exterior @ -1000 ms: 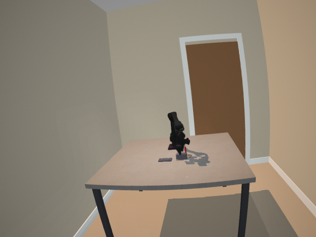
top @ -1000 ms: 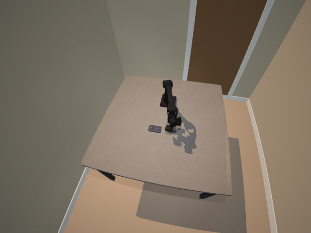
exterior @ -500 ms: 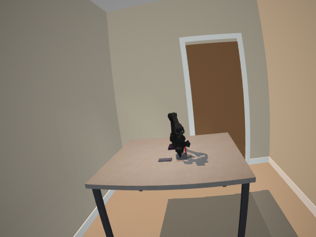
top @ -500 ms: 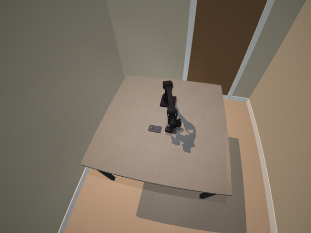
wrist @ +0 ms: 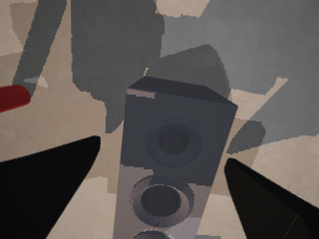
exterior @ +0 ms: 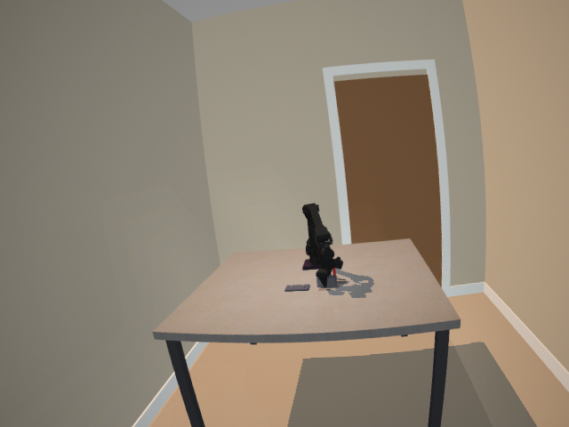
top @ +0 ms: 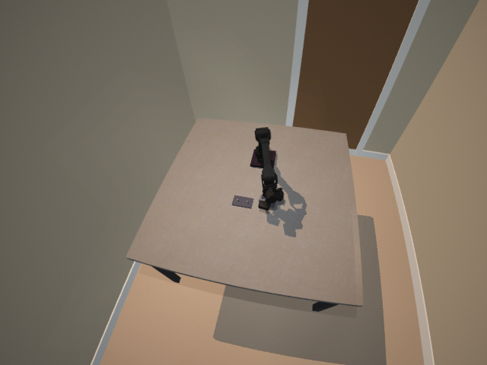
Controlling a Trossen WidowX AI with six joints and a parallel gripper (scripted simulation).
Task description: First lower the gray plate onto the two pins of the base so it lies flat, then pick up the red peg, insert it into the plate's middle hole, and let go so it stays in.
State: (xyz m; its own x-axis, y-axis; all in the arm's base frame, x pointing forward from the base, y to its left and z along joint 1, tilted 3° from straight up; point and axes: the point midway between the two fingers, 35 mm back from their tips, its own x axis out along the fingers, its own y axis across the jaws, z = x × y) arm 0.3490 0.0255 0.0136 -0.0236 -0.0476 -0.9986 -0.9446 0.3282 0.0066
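Now: the base 15 cm to the right of my gripper tip and 1 cm behind it. Also, from my gripper tip: red peg 9 cm behind, 5 cm to the left, 3 cm above; then gray plate 3 cm above.
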